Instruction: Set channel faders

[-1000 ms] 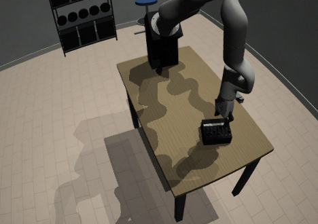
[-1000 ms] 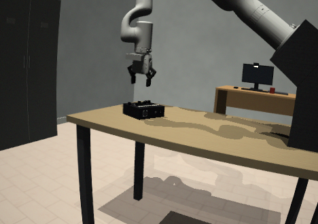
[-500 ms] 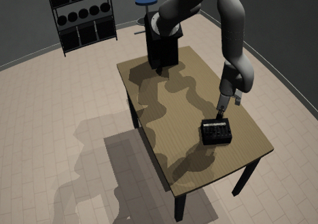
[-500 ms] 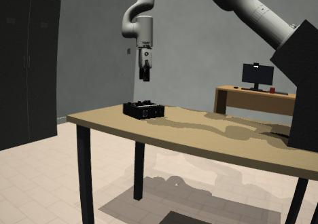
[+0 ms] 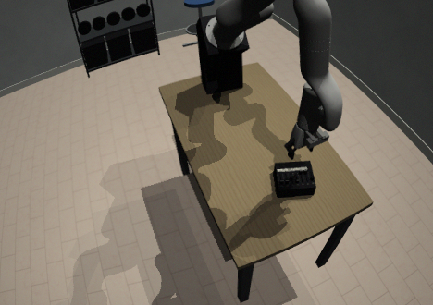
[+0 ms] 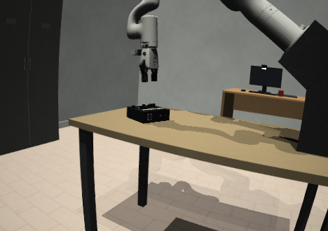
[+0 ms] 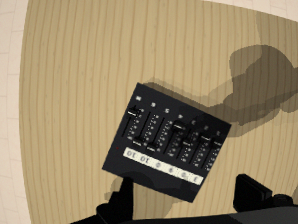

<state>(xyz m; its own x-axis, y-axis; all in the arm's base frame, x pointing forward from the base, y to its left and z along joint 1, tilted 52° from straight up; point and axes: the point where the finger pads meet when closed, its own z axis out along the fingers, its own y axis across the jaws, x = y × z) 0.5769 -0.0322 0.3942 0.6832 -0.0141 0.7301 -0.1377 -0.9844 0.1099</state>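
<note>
Right now the fader cap is 13 cm below my hand, 7 cm to the right of it and 1 cm behind it. The rest, counted from my hand: master fader (13 cm below, 6 cm ahead, 4 cm to the left).
</note>
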